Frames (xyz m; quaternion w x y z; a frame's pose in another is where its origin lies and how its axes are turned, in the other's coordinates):
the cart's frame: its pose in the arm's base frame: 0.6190 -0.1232 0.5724 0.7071 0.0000 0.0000 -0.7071
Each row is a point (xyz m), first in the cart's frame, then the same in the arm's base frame.
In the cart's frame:
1: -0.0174 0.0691 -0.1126
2: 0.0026 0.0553 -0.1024
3: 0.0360 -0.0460 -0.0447
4: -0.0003 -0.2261 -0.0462
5: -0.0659 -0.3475 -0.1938
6: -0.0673 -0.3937 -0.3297
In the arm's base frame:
1: 0.6881 -0.1058 0.4598
2: 0.6743 -0.1258 0.4700
3: 0.5730 -0.1592 0.5277
4: 0.3929 -0.1229 0.5262
5: 0.2715 -0.0573 0.3786
6: 0.2253 -0.0559 0.2427

